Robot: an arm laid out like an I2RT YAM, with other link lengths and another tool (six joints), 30 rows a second.
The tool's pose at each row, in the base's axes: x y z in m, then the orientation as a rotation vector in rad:
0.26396 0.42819 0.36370 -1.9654 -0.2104 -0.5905
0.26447 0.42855 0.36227 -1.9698 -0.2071 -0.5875
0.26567 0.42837 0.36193 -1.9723 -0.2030 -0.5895
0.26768 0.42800 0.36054 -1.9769 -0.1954 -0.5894
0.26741 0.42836 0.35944 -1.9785 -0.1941 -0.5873
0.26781 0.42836 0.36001 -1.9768 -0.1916 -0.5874
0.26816 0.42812 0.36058 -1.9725 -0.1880 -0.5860
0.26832 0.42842 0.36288 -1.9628 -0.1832 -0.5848
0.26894 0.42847 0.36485 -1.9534 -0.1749 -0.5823
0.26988 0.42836 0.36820 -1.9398 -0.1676 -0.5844
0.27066 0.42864 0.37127 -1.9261 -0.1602 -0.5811
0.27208 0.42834 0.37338 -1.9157 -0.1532 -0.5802
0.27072 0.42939 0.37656 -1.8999 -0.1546 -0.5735
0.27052 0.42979 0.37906 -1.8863 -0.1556 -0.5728
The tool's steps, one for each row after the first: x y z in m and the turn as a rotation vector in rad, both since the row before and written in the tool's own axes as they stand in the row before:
-0.00030 0.00118 0.00098 -0.0040 -0.0017 0.0034
0.00089 0.00082 0.00034 -0.0034 0.0025 0.0017
0.00110 0.00206 0.00081 -0.0055 0.0020 0.0049
-0.00081 0.00061 0.00063 -0.0012 -0.0013 0.0017
0.00062 -0.00030 -0.00008 0.0012 0.0016 0.0018
0.00061 -0.00021 -0.00030 0.0038 0.0017 0.0036
0.00121 -0.00192 -0.00051 0.0087 0.0037 0.0048
0.00147 -0.00138 -0.00044 0.0082 0.0043 0.0078
0.00242 -0.00233 -0.00093 0.0113 0.0080 0.0053
0.00208 -0.00235 -0.00050 0.0125 0.0045 0.0080
0.00227 -0.00110 -0.00047 0.0089 0.0051 0.0063
0.00011 -0.00358 -0.00047 0.0166 -0.0012 0.0039
0.00091 -0.00233 -0.00043 0.0133 0.0024 0.0009

